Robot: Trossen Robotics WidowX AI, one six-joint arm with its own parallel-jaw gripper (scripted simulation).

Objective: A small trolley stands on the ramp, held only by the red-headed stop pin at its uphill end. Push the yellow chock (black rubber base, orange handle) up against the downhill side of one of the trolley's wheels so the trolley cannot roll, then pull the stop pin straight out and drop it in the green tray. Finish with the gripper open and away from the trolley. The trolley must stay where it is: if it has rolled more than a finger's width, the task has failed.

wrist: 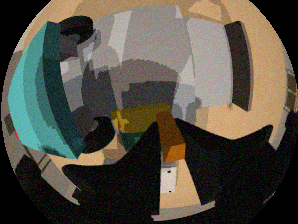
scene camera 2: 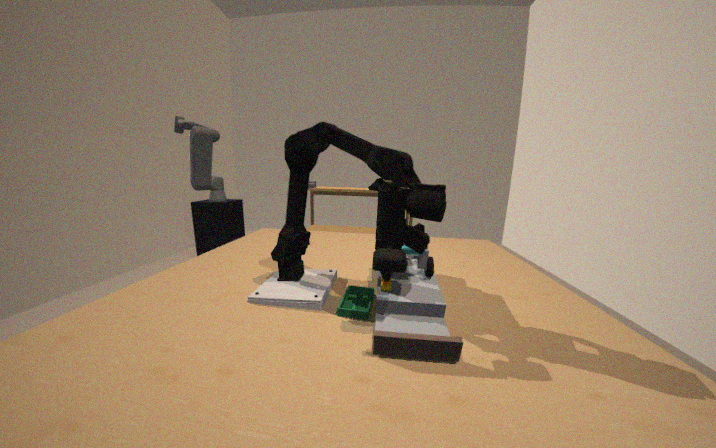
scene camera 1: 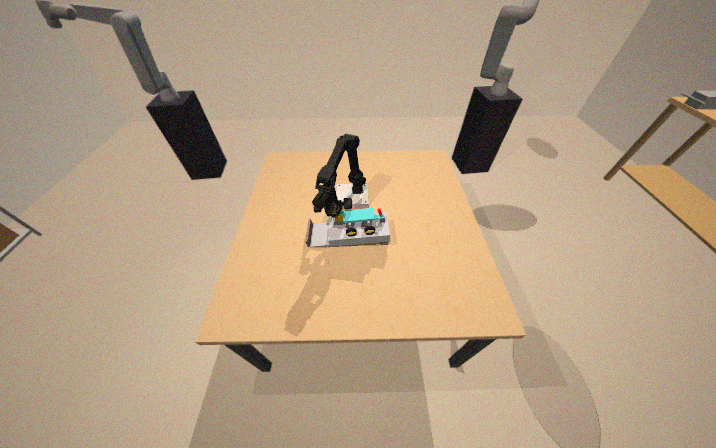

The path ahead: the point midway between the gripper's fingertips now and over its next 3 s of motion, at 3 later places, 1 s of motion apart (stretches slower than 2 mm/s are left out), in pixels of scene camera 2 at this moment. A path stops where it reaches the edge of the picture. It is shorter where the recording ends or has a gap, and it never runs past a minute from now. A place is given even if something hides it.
My gripper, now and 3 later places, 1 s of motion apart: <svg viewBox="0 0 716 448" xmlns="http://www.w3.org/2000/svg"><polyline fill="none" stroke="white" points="386,279 386,272 393,245 401,222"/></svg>
